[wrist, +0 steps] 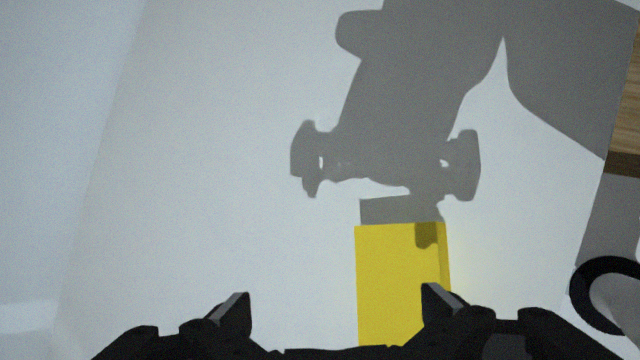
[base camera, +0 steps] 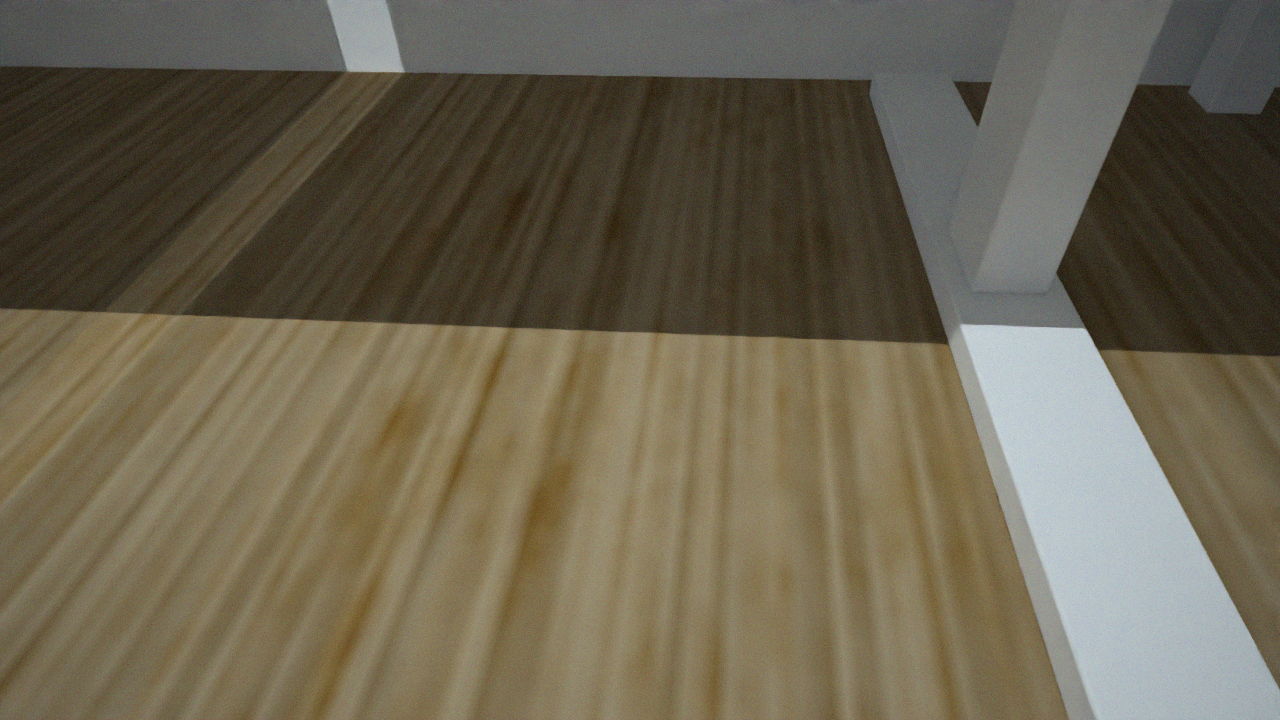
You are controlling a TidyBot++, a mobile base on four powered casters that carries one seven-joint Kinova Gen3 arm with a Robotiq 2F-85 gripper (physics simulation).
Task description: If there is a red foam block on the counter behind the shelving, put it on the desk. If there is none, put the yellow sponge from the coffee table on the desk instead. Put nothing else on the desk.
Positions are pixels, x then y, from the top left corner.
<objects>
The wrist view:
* my gripper: 335,307
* yellow sponge: 392,260
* white desk: 240,151
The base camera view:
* white desk: 1131,609
</objects>
